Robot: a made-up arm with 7 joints.
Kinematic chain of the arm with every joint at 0, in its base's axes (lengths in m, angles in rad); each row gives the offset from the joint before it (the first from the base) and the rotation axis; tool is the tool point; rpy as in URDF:
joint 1: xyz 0.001 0 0.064 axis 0 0.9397 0.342
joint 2: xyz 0 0.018 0.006 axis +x
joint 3: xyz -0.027 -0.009 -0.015 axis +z
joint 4: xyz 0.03 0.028 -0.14 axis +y
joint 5: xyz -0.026 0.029 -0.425 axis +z
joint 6: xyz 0.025 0 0.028 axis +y
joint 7: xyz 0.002 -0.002 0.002 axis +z
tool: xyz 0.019 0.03 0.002 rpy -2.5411 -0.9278 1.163
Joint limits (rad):
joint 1: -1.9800..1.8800
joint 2: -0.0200..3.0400
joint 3: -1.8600..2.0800
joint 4: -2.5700..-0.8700
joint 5: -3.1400..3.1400
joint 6: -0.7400..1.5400
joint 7: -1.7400..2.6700
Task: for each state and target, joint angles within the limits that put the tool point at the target. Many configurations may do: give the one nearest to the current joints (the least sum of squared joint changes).
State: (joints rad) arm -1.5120 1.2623 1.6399 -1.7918 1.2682 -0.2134 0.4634
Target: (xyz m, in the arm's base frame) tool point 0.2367 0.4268 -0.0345
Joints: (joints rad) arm -1.9800 0.5474 2.0653 -1.6122 1.2647 -0.2362 0.4268
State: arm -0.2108 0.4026 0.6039 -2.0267 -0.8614 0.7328 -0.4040
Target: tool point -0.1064 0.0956 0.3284
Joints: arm -0.7967 0.5045 0.9356 -2.5700 -0.7748 0.4348 -0.2880
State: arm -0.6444 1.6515 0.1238 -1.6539 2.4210 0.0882 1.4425
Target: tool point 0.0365 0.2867 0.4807
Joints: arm -0.9283 1.6759 0.6063 -1.1713 2.3814 0.0884 1.3997
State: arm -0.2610 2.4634 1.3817 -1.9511 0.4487 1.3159 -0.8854
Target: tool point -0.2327 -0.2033 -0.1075
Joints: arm -0.6440 2.5226 2.0800 -2.4537 0.4894 1.1439 -0.8133
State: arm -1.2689 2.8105 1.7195 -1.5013 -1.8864 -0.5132 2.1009
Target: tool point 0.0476 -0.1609 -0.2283
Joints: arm -1.6053 3.0400 2.0530 -2.4771 -1.8991 -0.4392 2.0238
